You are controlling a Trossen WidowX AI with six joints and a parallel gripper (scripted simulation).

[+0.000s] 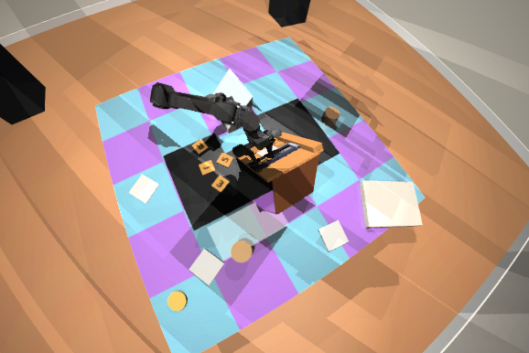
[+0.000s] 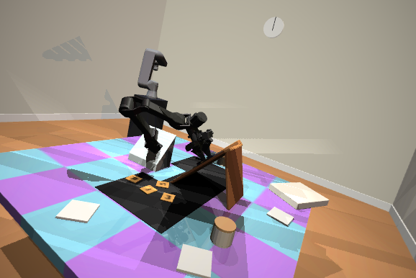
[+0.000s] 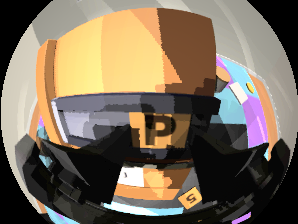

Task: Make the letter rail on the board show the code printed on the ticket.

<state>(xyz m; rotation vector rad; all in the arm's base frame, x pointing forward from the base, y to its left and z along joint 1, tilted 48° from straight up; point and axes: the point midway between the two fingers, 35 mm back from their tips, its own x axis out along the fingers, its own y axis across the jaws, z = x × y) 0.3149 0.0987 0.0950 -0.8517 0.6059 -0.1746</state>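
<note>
The white ticket is 80 mm below my gripper tip, 70 mm behind it and 50 mm to the left of it. The rest, counted from my gripper tip: black mat (170 mm below, 150 mm behind, 10 mm to the left); letter tile (210 mm to the right, 170 mm below, 150 mm behind); orange letter tile marked p (right at my gripper tip).
</note>
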